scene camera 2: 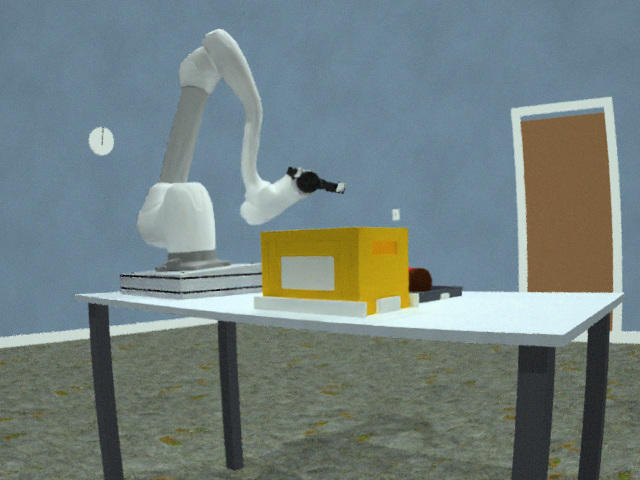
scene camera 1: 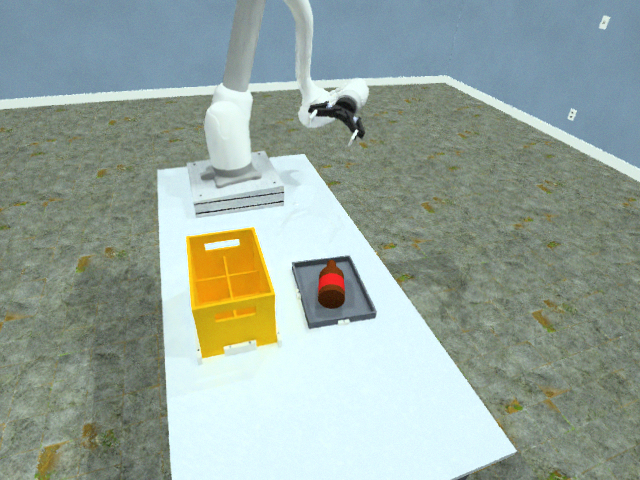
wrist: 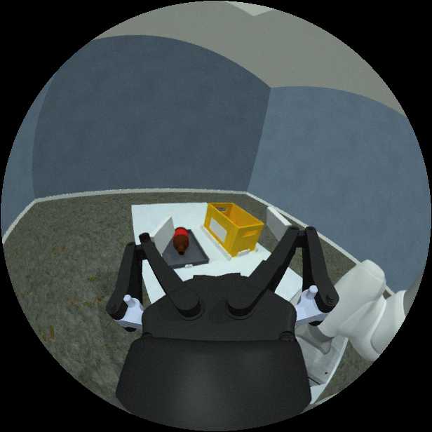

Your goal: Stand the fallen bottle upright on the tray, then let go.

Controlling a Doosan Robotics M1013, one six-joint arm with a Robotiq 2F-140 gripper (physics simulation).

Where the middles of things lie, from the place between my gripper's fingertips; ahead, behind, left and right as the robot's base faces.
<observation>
My gripper is now 330 mm short of the brown bottle [scene camera 1: 331, 294], 150 mm to the left of it and 310 mm above it.
</observation>
